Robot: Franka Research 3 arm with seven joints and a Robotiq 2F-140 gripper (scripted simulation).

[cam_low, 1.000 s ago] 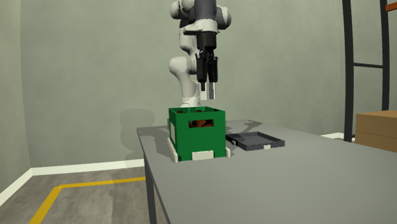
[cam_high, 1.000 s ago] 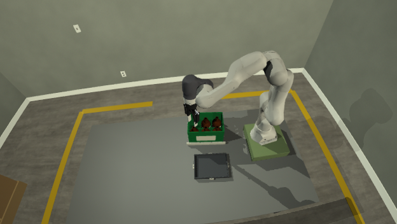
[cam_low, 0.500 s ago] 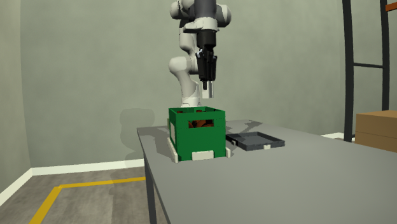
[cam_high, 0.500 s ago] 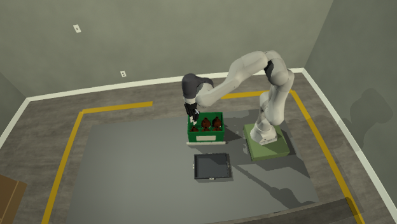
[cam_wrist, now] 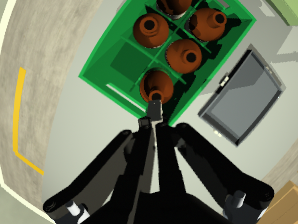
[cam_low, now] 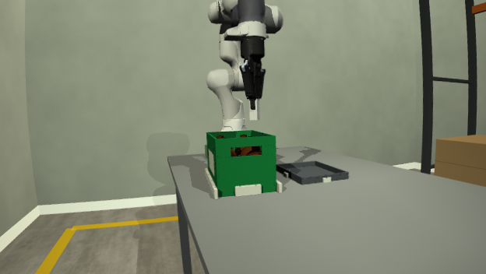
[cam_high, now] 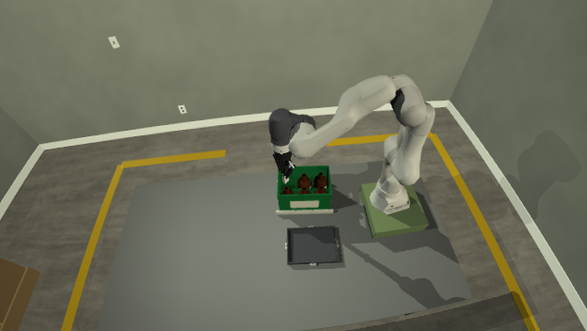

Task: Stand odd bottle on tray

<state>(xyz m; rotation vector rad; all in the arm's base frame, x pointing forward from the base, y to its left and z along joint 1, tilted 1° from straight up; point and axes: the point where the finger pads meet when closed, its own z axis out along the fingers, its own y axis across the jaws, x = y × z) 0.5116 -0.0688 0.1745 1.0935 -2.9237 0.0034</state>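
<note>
The green crate is 90 mm behind my hand, 30 mm to the right of it and 170 mm below it. Also, from my hand: dark grey tray 100 mm behind, 260 mm to the left, 240 mm below.
</note>
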